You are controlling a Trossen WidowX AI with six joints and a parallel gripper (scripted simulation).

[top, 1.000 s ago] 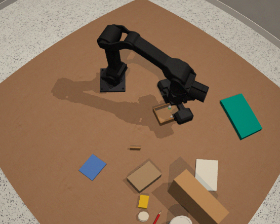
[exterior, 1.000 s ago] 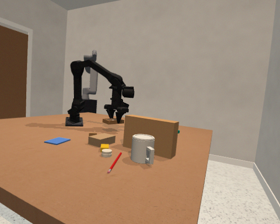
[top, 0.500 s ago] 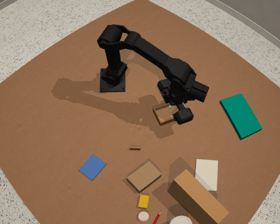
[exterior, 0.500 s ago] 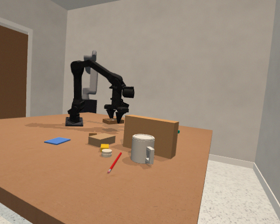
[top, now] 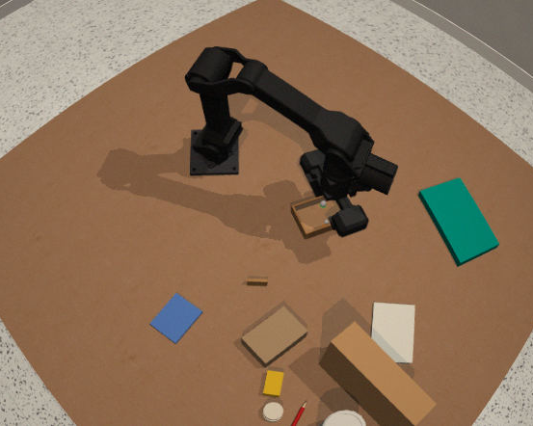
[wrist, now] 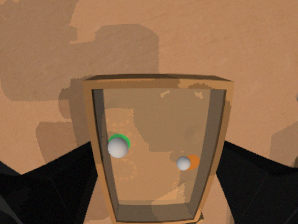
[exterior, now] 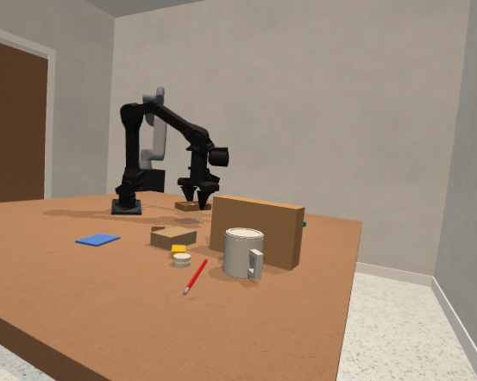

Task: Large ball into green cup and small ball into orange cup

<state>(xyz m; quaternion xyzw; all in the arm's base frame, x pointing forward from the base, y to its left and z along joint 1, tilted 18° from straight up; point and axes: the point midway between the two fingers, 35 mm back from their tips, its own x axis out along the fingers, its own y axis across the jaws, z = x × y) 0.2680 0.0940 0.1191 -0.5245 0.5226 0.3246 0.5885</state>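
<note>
The wooden puzzle lies 3 cm below my hand and 1 cm to the right of it. Also, from my hand: green slab 28 cm to the left, 19 cm ahead, 8 cm below; white slab 28 cm ahead, 9 cm below, 5 cm to the right; tan box 24 cm to the right, 13 cm ahead, 7 cm below.
</note>
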